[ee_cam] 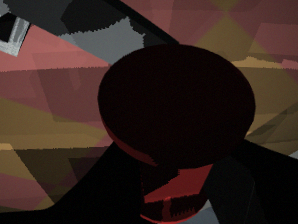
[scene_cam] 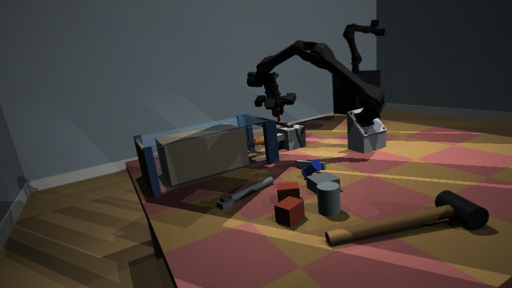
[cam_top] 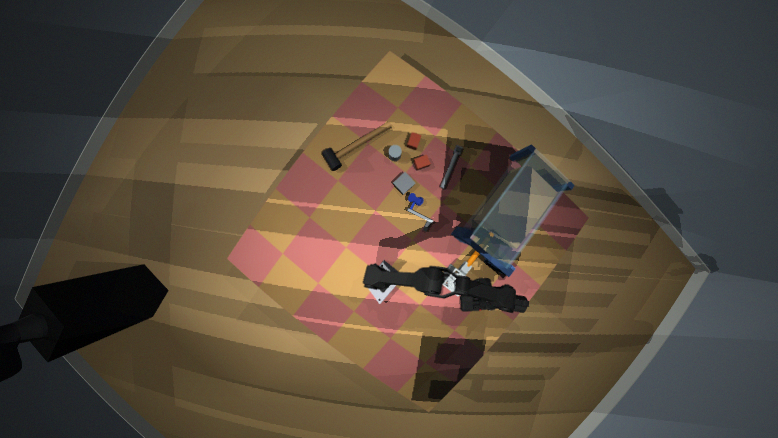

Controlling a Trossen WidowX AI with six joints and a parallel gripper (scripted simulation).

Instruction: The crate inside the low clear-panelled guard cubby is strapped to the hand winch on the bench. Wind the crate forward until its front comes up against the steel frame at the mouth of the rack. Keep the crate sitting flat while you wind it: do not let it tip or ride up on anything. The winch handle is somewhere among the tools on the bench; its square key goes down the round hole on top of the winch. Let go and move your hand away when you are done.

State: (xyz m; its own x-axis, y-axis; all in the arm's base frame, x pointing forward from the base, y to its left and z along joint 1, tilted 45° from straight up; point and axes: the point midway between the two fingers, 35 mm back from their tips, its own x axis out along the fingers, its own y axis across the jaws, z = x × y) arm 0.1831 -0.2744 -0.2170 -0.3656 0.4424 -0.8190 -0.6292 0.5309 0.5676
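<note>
Right now the grey crank arm is 50 mm to the left of my gripper tip, 30 mm below it and 10 mm ahead of it. The rest, counted from my gripper tip: grey winch 100 mm to the left, 100 mm below; then red knob 10 mm to the left, 10 mm ahead; then clear-panelled cubby 420 mm ahead, 120 mm to the left, 20 mm below.
</note>
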